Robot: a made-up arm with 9 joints. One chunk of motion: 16 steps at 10 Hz.
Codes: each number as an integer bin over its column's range. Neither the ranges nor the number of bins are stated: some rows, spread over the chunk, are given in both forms.
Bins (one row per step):
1: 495 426 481 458 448 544
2: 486 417 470 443 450 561
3: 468 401 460 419 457 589
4: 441 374 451 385 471 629
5: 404 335 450 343 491 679
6: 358 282 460 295 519 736
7: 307 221 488 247 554 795
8: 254 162 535 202 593 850
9: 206 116 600 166 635 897
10: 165 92 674 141 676 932
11: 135 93 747 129 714 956
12: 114 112 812 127 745 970
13: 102 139 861 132 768 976
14: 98 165 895 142 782 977
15: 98 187 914 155 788 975
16: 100 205 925 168 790 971
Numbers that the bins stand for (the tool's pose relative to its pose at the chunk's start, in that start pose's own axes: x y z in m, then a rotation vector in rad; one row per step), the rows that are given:
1: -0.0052 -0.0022 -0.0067 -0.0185 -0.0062 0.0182
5: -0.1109 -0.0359 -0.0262 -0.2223 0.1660 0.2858
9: -0.3408 -0.1170 0.0684 -0.5359 0.7425 0.7178
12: -0.4476 -0.1185 0.2021 -0.6050 1.1830 0.8625
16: -0.4639 -0.0841 0.2733 -0.5323 1.3632 0.8645
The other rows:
2: -0.0157 -0.0056 -0.0136 -0.0451 0.0018 0.0519
3: -0.0366 -0.0115 -0.0199 -0.0876 0.0298 0.1074
4: -0.0679 -0.0215 -0.0256 -0.1479 0.0859 0.1867
6: -0.1643 -0.0556 -0.0199 -0.3073 0.2781 0.3987
7: -0.2235 -0.0781 -0.0023 -0.3924 0.4182 0.5157
8: -0.2851 -0.1000 0.0274 -0.4721 0.5744 0.6247
10: -0.3884 -0.1259 0.1150 -0.5802 0.9067 0.7872
11: -0.4232 -0.1256 0.1611 -0.6014 1.0589 0.8348
13: -0.4616 -0.1085 0.2330 -0.5961 1.2751 0.8744
14: -0.4662 -0.0989 0.2544 -0.5784 1.3311 0.8764
15: -0.4662 -0.0907 0.2664 -0.5554 1.3552 0.8724

